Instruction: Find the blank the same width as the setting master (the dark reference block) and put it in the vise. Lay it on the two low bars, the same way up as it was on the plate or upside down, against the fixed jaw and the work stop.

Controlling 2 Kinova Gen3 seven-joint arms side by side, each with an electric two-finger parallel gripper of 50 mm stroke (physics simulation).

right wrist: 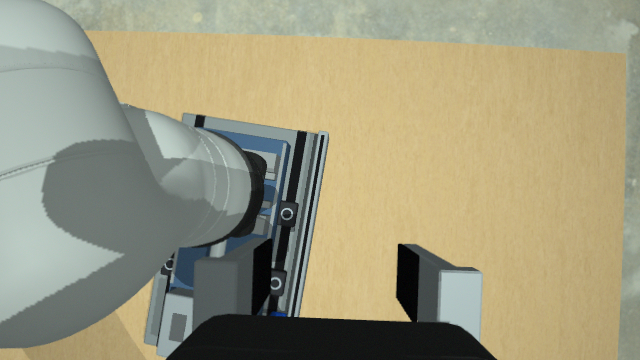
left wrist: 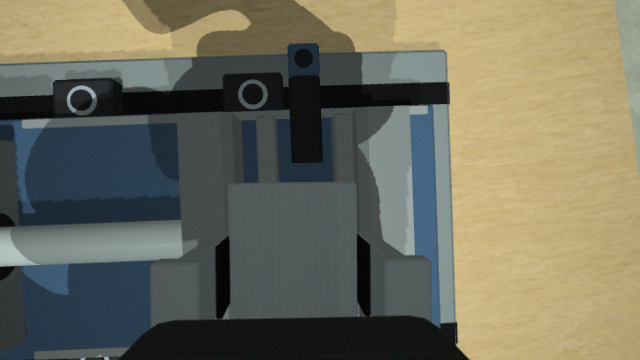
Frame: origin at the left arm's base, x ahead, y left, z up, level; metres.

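Seen in the pictures: left gripper, fingertip midpoint: (left wrist: 294, 262); right gripper, fingertip midpoint: (right wrist: 334, 268).
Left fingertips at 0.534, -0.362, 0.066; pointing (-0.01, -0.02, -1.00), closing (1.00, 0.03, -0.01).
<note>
A point is followed by its place in that frame, as x, y, z.
My left gripper (left wrist: 294, 262) @(0.534, -0.362, 0.066) is shut on a grey rectangular blank (left wrist: 292, 235) @(0.533, -0.350, 0.083), over the vise between its jaws. The blank covers the near part of the two low bars (left wrist: 267, 150) @(0.522, -0.320, 0.042) (left wrist: 345, 150) @(0.554, -0.319, 0.042). In the left wrist view, the work stop (left wrist: 306, 125) @(0.537, -0.311, 0.059), a black arm with a blue end, ends a little beyond the blank's far edge. The fixed jaw (left wrist: 392, 200) is at the right, the moving jaw (left wrist: 202, 185) at the left. Contact with bars or jaw cannot be told. My right gripper (right wrist: 334, 268) @(0.522, -0.483, 0.363) is open and empty. The setting master does not show.
The vise's round screw (left wrist: 100, 242) @(0.456, -0.359, 0.049) runs left from the moving jaw. Black clamps (left wrist: 87, 97) @(0.429, -0.294, 0.000) (left wrist: 252, 93) @(0.511, -0.290, 0.000) sit on the rail behind. In the right wrist view, the left arm (right wrist: 65, 200) @(0.533, -0.414, 0.441) covers much of the vise, whose base (right wrist: 250, 126) @(0.615, -0.350, -0.018) lies on the wooden table (right wrist: 450, 150) @(0.644, -0.606, -0.038).
</note>
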